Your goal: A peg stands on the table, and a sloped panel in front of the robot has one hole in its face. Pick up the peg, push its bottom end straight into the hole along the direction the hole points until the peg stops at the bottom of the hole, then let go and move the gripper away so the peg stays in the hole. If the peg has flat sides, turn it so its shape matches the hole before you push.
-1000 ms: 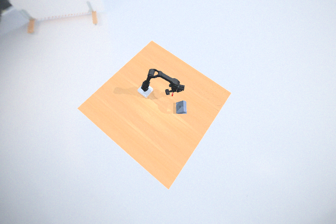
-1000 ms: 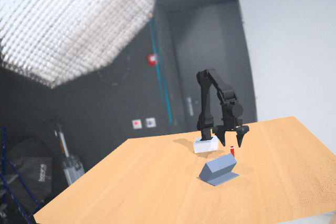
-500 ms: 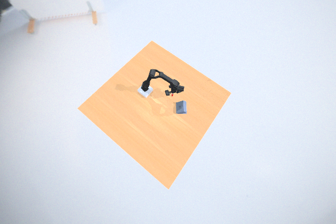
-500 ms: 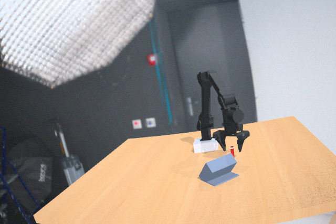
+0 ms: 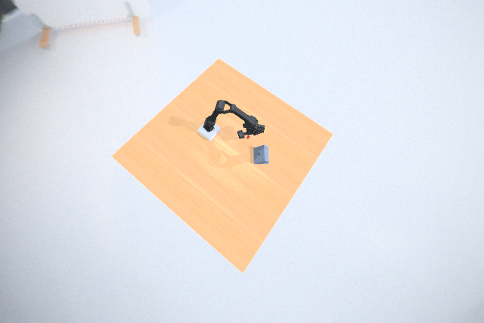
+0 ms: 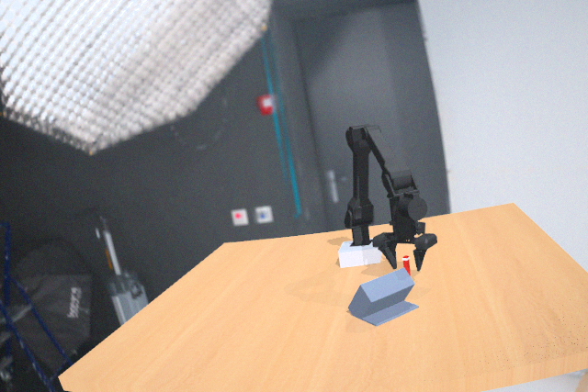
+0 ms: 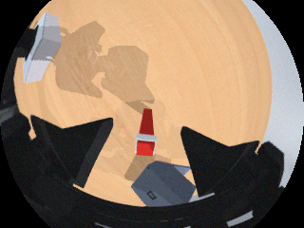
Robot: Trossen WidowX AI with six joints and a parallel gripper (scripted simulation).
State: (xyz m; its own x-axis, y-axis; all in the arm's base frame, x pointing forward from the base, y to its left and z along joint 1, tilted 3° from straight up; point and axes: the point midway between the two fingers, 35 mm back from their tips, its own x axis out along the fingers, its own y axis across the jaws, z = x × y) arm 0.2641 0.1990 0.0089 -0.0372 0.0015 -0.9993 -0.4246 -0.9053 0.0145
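Now: the red peg 20 mm above my gripper tip. Also, from my gripper tip: grey-blue sloped panel 180 mm ahead, 30 mm to the right.
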